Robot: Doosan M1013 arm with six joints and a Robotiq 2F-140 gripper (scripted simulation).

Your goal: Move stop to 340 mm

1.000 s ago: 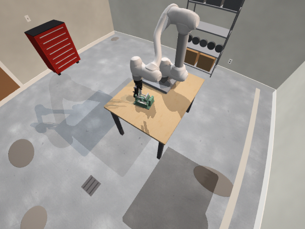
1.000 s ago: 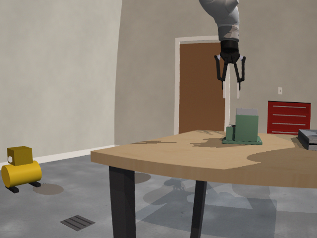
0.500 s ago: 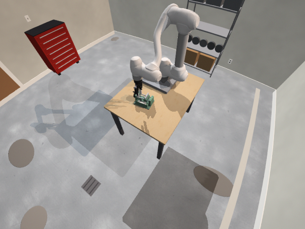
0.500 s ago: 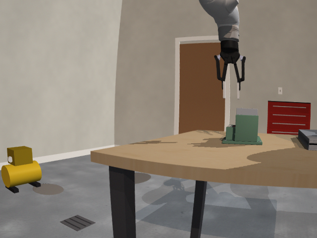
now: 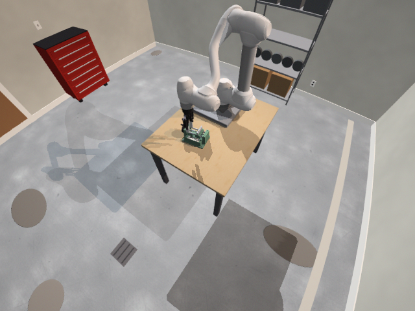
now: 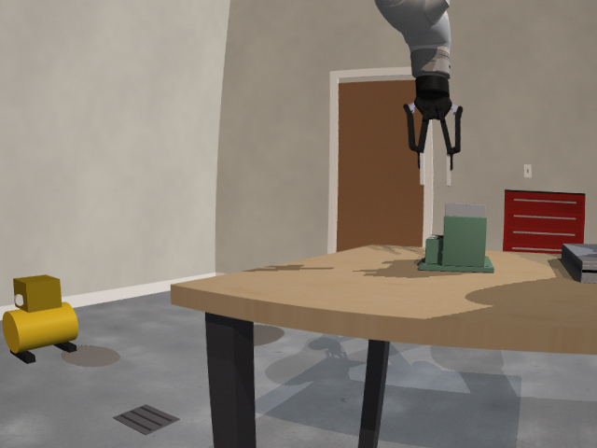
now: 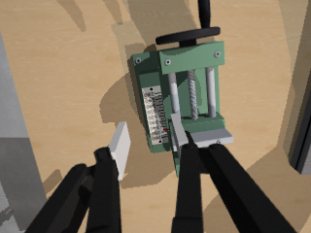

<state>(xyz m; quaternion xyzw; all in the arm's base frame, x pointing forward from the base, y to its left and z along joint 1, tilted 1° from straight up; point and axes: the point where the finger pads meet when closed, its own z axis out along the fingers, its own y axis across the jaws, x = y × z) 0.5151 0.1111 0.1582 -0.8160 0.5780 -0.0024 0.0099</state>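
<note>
My hand is 50 mm past the black handwheel handle, 150 mm to the left of it and 120 mm above it. From my hand the other things lie so: grey stop block (70 mm behind, 30 mm to the left, 100 mm below).
</note>
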